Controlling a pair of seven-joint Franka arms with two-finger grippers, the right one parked.
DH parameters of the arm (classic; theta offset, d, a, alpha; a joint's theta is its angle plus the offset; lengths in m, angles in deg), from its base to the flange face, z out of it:
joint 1: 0 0.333 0 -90
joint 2: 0 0 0 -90
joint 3: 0 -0.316 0.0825 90
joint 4: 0 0 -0.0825 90
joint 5: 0 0.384 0 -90
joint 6: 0 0 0.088 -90
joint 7: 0 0.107 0 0
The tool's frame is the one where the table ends.
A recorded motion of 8 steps. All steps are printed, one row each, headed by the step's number.
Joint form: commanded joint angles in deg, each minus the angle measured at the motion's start. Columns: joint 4, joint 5, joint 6, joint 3, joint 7, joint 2, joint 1.
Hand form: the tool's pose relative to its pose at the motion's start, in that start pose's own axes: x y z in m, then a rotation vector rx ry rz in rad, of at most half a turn. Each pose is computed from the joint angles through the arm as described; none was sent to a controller.
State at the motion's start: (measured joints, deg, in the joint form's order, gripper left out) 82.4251 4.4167 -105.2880 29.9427 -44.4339 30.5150 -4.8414
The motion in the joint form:
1: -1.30 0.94 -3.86 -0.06 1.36 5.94 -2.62
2: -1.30 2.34 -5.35 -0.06 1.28 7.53 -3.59
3: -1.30 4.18 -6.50 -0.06 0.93 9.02 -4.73
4: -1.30 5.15 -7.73 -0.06 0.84 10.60 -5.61
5: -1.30 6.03 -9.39 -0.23 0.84 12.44 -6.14
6: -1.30 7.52 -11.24 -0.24 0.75 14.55 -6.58
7: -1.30 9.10 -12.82 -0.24 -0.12 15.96 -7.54
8: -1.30 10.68 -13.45 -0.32 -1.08 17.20 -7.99
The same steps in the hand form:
1: 0.0055 0.0250 0.0530 -0.0146 -0.0269 0.0557
2: 0.0044 0.0332 0.0705 -0.0058 -0.0201 0.0749
3: 0.0010 0.0420 0.0880 0.0119 -0.0111 0.0964
4: -0.0013 0.0491 0.1058 0.0181 -0.0123 0.1127
5: 0.0008 0.0522 0.1256 0.0194 -0.0125 0.1214
6: 0.0029 0.0549 0.1479 0.0245 -0.0087 0.1338
7: -0.0014 0.0625 0.1640 0.0309 0.0035 0.1450
8: -0.0021 0.0639 0.1785 0.0476 0.0087 0.1457

